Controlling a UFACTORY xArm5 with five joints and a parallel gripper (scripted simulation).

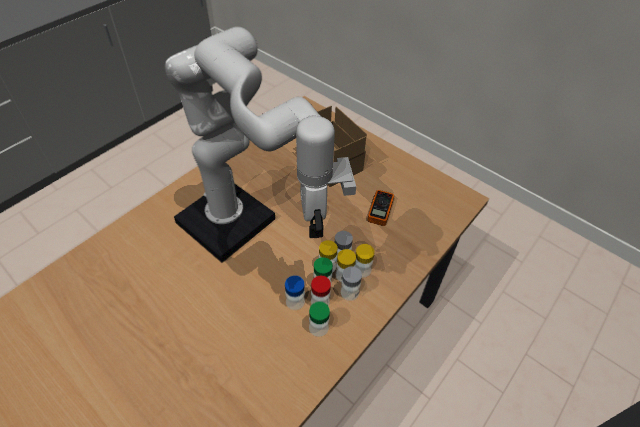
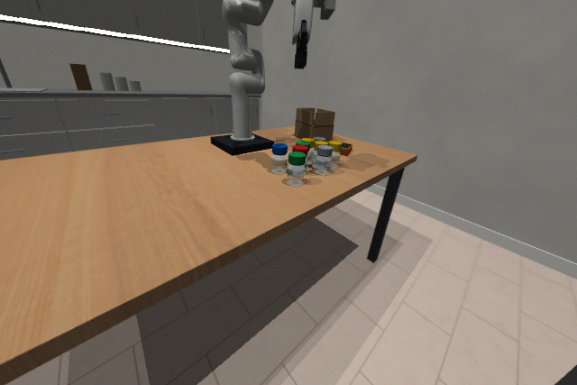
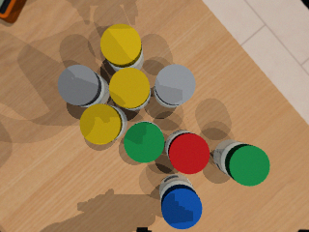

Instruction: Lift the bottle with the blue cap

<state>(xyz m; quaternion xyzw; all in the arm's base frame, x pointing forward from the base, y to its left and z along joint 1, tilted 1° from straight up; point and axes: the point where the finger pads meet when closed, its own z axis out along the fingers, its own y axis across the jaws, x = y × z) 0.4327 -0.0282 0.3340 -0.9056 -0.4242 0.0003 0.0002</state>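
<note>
My hand is 3 cm past the blue-capped bottle, 4 cm to the left of it and 32 cm above it. The rest, counted from my hand: orange multimeter 6 cm behind, 41 cm to the left, 36 cm below; red-capped bottle 3 cm ahead, 1 cm to the left, 32 cm below.
</note>
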